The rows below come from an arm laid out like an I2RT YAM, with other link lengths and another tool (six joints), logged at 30 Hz.
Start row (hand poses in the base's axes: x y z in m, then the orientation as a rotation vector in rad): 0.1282 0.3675 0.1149 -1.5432 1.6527 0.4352
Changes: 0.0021 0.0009 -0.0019 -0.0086 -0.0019 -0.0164; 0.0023 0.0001 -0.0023 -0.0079 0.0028 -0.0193; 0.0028 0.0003 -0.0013 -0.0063 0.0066 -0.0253; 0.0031 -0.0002 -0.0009 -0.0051 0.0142 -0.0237; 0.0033 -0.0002 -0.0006 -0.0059 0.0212 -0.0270; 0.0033 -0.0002 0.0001 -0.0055 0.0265 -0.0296; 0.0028 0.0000 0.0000 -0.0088 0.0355 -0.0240; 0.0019 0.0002 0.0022 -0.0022 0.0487 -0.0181; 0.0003 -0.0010 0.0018 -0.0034 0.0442 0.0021; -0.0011 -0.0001 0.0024 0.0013 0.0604 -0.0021; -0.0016 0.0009 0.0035 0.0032 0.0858 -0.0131; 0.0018 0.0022 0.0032 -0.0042 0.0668 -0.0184; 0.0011 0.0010 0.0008 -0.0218 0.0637 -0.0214
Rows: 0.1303 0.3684 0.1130 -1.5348 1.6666 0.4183; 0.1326 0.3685 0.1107 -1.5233 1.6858 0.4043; 0.1354 0.3688 0.1094 -1.5052 1.7112 0.3914; 0.1385 0.3686 0.1085 -1.4877 1.7408 0.3864; 0.1418 0.3684 0.1079 -1.4677 1.7783 0.3846; 0.1451 0.3682 0.1080 -1.4446 1.8213 0.3859; 0.1479 0.3682 0.1080 -1.4289 1.8690 0.3942; 0.1498 0.3684 0.1102 -1.4144 1.9204 0.4217; 0.1501 0.3674 0.1120 -1.4203 1.9558 0.4544; 0.1490 0.3673 0.1144 -1.4187 2.0042 0.5029; 0.1474 0.3682 0.1179 -1.4027 2.0778 0.5698; 0.1492 0.3704 0.1211 -1.3830 2.1432 0.6128; 0.1503 0.3714 0.1219 -1.3674 2.2180 0.6350
